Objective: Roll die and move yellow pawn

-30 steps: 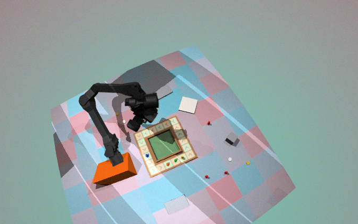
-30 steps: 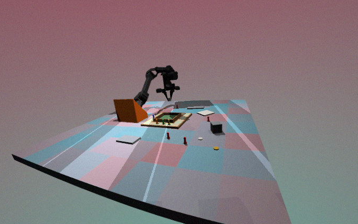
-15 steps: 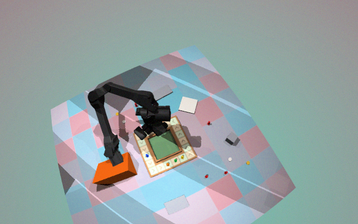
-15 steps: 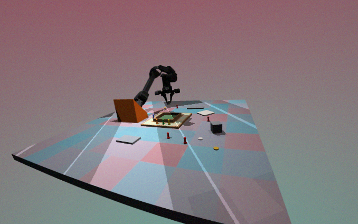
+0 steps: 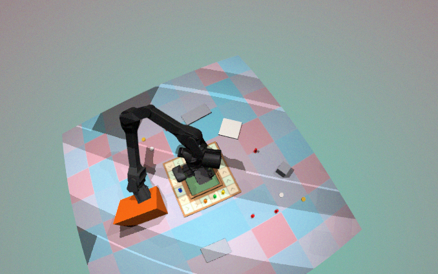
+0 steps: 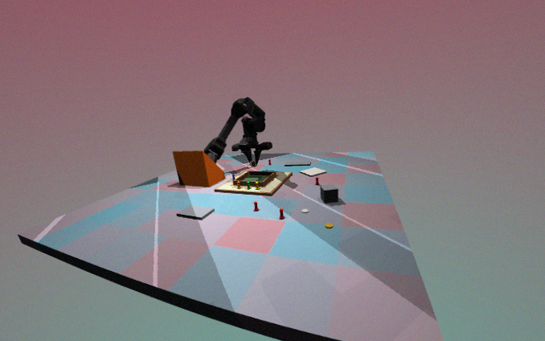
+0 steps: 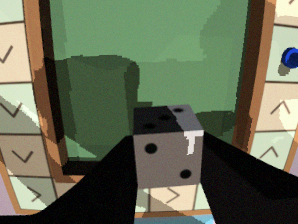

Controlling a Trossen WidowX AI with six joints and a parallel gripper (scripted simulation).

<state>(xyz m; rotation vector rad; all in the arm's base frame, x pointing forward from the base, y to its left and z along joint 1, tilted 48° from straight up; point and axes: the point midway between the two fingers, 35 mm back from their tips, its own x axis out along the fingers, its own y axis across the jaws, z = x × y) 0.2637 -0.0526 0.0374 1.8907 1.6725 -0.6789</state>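
My gripper tip is 120 mm to the left of the yellow pawn, 60 mm short of it and 60 mm above it. The rest, counted from my gripper tip: green tray 80 mm below, 10 mm to the right; then blue pawn 110 mm behind, 60 mm below, 20 mm to the right; then white die right at my gripper tip.
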